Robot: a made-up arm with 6 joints.
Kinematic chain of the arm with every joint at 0, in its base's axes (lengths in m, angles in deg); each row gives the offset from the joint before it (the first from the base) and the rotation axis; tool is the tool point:
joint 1: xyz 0 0 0.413 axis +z
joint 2: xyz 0 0 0 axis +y
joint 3: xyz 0 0 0.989 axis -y
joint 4: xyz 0 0 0 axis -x
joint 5: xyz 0.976 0 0 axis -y
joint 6: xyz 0 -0.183 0 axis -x
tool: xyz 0 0 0
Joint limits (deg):
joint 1: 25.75..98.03
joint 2: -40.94..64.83
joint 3: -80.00..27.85
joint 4: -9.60..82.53
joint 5: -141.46..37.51
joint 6: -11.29..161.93
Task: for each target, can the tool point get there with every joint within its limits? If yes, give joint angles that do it. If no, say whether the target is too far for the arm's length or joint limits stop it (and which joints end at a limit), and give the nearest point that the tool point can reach.
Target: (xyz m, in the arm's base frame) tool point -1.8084 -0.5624 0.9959
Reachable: no: joint limits stop it (at a limit: joint 1, joint 2, joint 3, joint 4) | nearest point -0.4077 -0.2231 2.1356 | short by 1.837 m
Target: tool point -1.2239 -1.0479 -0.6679
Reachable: no: joint limits stop it (at a limit: joint 1, joint 2, joint 3, joint 4) | nearest point 0.1502 -0.1279 0.2964 | short by 1.914 m
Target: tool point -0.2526 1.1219 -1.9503
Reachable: no: too far | nearest point -0.1139 0.9779 -0.1551 | short by 1.806 m
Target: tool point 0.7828 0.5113 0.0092
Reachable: yes | joints 38.09 54.27 -37.82 63.90 -7.49 143.86
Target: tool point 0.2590 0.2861 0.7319
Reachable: yes | joints 76.15 -27.92 -62.48 -0.50 -25.16 108.63
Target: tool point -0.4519 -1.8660 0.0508
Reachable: no: joint limits stop it (at a limit: joint 1, joint 2, joint 3, joint 4) | nearest point 0.1502 -0.1279 0.2964 | short by 1.856 m
